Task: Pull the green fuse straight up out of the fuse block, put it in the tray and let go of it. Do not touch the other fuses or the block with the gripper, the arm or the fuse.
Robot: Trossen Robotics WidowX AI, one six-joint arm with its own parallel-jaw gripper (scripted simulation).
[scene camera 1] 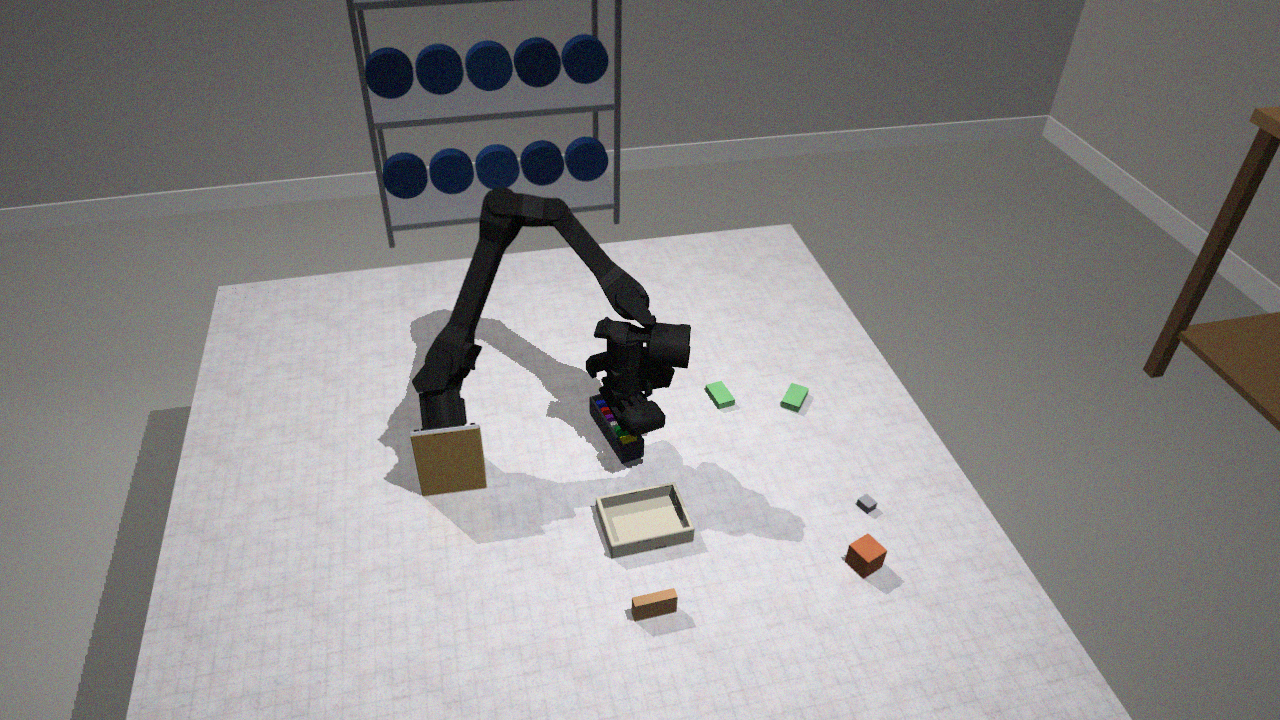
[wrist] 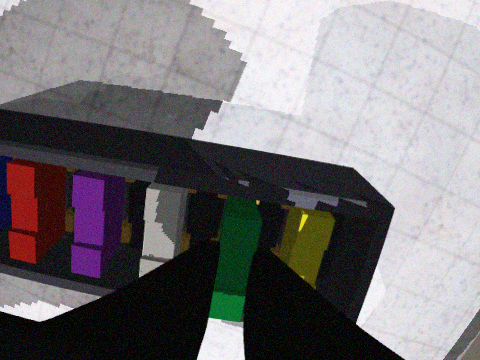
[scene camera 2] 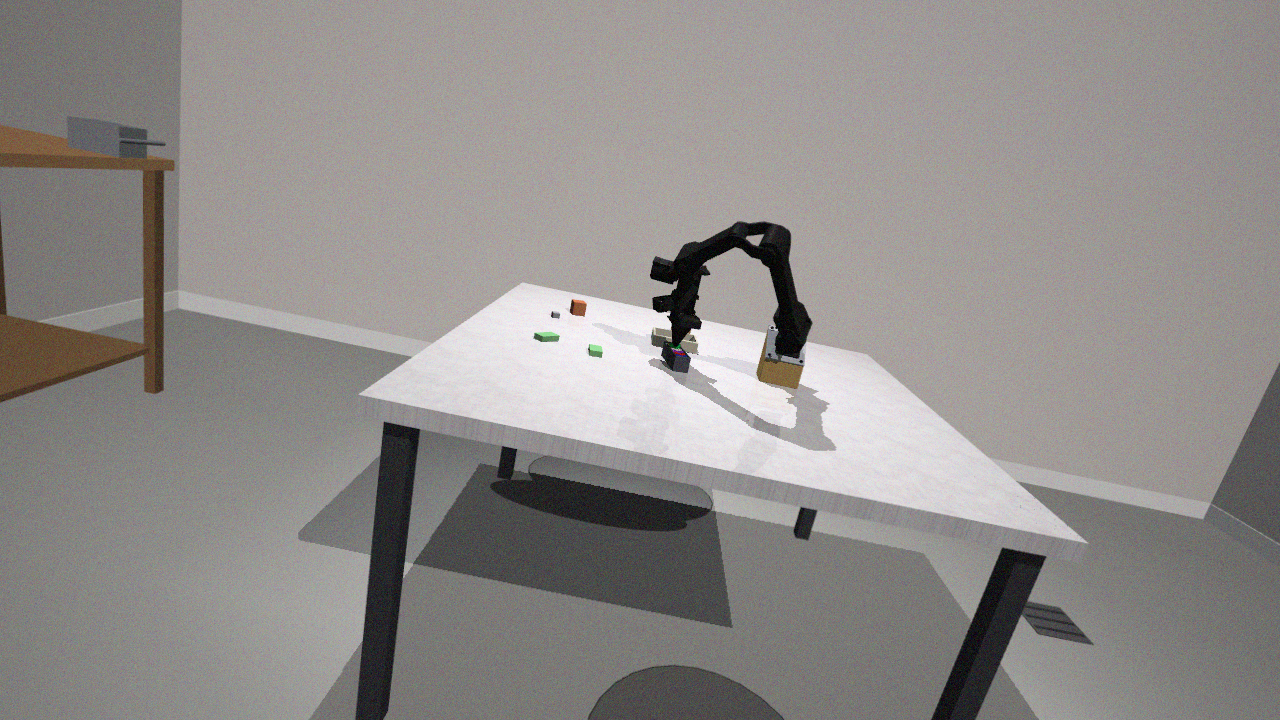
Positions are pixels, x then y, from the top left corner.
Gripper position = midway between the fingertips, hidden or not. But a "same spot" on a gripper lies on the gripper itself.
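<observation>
Gripper visible in scene camera 1 (623,428). Gripper also in the wrist view and scene camera 2. One same spot on the gripper: (wrist: 170,305) and (scene camera 2: 674,331).
</observation>
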